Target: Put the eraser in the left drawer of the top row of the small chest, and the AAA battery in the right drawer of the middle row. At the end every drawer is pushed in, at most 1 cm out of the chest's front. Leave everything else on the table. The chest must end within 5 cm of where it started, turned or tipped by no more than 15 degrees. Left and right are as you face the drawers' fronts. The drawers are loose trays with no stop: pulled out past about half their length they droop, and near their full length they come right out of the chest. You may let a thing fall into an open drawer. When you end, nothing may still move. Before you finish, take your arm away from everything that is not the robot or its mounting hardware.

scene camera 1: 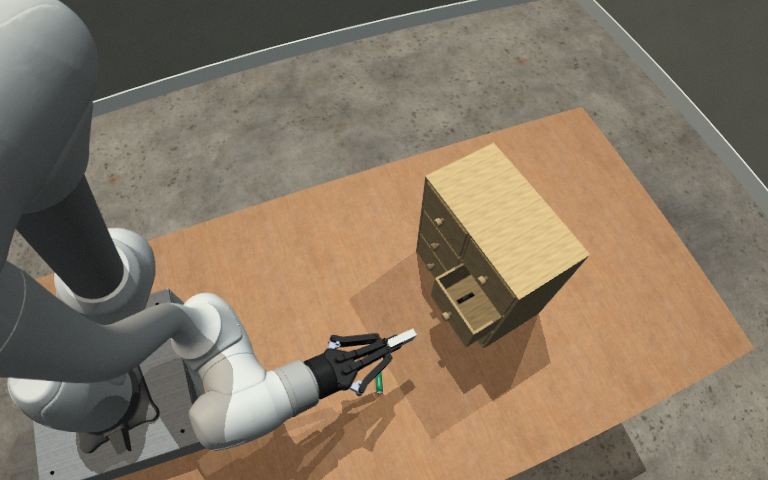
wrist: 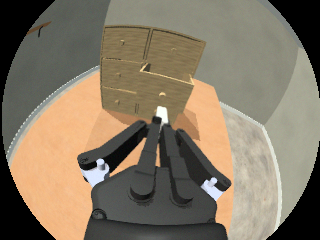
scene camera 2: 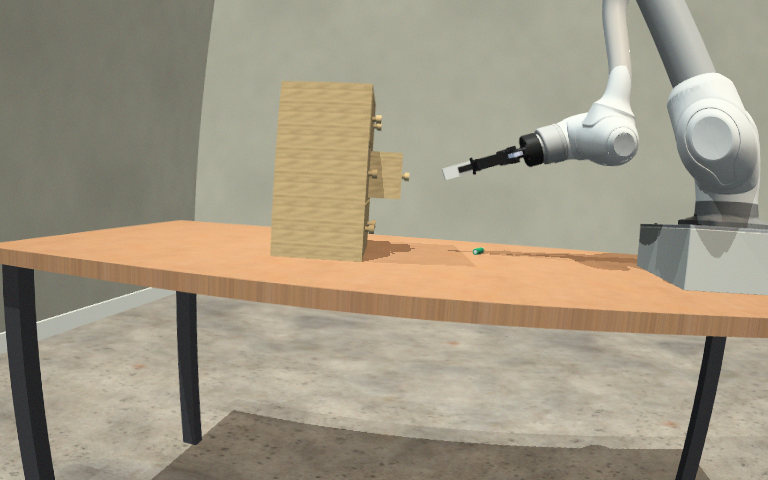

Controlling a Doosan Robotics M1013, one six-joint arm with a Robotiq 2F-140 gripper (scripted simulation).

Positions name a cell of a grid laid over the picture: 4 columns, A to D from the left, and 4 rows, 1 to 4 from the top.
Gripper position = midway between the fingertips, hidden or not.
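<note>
You'd see my gripper (scene camera 1: C3), (wrist: C2), (scene camera 2: C2) here. There's a small wooden chest (scene camera 2: B2), (scene camera 1: C3) too. Then I can see a drawer (scene camera 1: C3), and there's a drawer (wrist: B2) as well.
</note>
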